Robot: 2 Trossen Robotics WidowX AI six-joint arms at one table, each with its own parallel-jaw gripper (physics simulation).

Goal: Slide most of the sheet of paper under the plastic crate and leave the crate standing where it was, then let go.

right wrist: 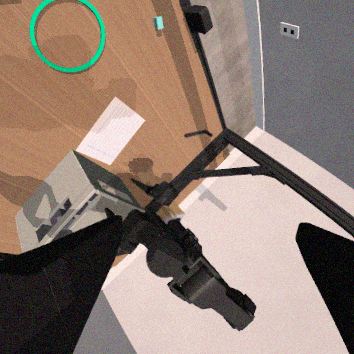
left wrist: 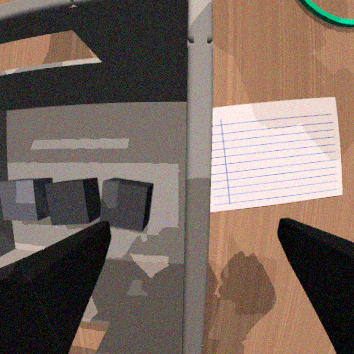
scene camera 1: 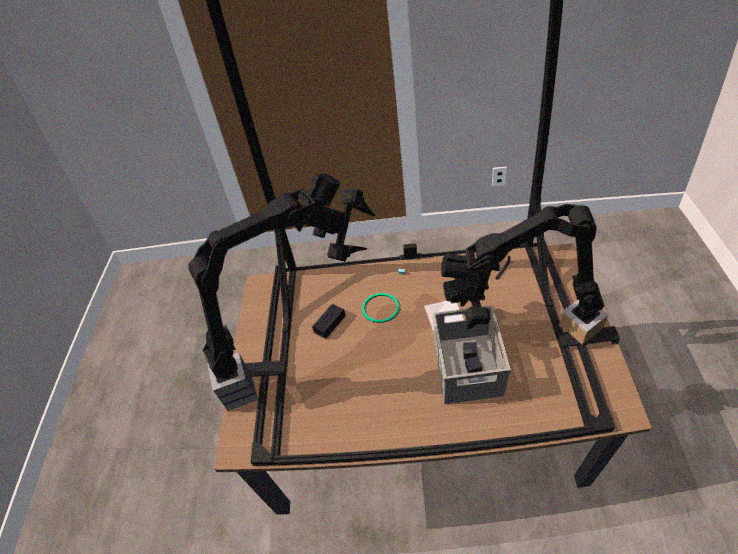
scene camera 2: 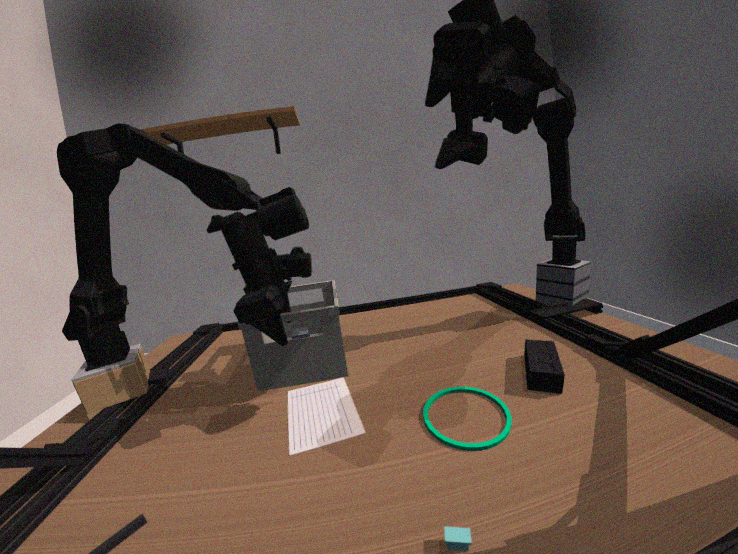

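Note:
The grey plastic crate (scene camera 1: 476,391) (scene camera 2: 301,357) (left wrist: 199,125) (right wrist: 75,170) stands upright on the table. The lined white sheet of paper (scene camera 1: 436,309) (scene camera 2: 321,417) (left wrist: 280,155) (right wrist: 112,130) lies flat at the foot of one crate wall, most of it showing outside; I cannot tell whether its edge is under the crate. My left gripper (scene camera 1: 476,314) (left wrist: 194,228) is open and empty at that wall's rim, one finger on the inner side and one on the paper side. My right gripper (scene camera 1: 369,231) (scene camera 2: 432,135) (right wrist: 210,228) is open and empty, raised high away from the crate.
Several dark blocks (scene camera 1: 470,348) (left wrist: 72,201) sit inside the crate. A green ring (scene camera 1: 398,308) (scene camera 2: 470,446) (right wrist: 33,35), a black box (scene camera 1: 329,320) (scene camera 2: 543,366) and a small teal block (scene camera 1: 401,271) (scene camera 2: 457,536) (right wrist: 158,23) lie on the table. Black frame rails edge the table.

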